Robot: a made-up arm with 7 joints. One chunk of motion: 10 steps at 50 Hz.
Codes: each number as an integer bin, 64 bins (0 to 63) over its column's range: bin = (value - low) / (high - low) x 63, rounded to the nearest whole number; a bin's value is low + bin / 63 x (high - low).
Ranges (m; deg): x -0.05..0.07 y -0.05..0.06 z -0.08..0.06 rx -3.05..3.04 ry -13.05..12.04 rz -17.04..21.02
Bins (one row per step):
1: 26 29 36 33 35 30
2: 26 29 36 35 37 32
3: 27 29 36 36 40 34
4: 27 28 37 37 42 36
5: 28 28 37 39 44 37
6: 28 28 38 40 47 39
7: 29 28 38 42 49 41
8: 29 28 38 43 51 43
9: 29 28 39 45 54 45
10: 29 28 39 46 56 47
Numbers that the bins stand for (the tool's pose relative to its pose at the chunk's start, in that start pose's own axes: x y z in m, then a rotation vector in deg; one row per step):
1: -0.0005 0.0006 0.0000 0.14 0.89 1.08
2: -0.0005 0.0006 0.0000 0.33 1.69 2.29
3: 0.0014 0.0006 0.0000 0.43 2.88 3.50
4: 0.0014 -0.0011 0.0022 0.53 3.68 4.71
5: 0.0033 -0.0011 0.0022 0.72 4.47 5.31
6: 0.0033 -0.0011 0.0044 0.82 5.67 6.52
7: 0.0052 -0.0011 0.0044 1.01 6.46 7.73
8: 0.0052 -0.0011 0.0044 1.11 7.26 8.94
9: 0.0052 -0.0011 0.0067 1.30 8.46 10.15
10: 0.0052 -0.0011 0.0067 1.40 9.25 11.35

